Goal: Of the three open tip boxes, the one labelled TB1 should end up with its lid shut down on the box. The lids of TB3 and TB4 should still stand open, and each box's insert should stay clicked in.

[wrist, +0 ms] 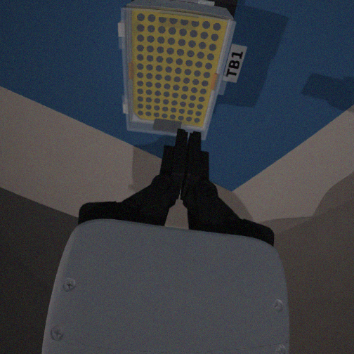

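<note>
The TB1 tip box [172,70] is in the upper middle of the wrist view. It has clear walls, a grey tab at its near end and a yellow insert with rows of grey holes. The insert looks seated inside the walls; whether it is clicked in cannot be told. A white label reading TB1 [234,63] is at its right side. A translucent grey panel crosses its far end; the lid's angle is unclear. My gripper [185,144] is shut and empty, its fingertips overlapping the box's near edge, right of the tab. Contact cannot be told. TB3 and TB4 do not show.
The box is over a blue surface [270,135] with pale strips [55,130] along its near sides. A black object with a white part is cut off by the top edge behind the box. Dark shadows fall on the blue to the right.
</note>
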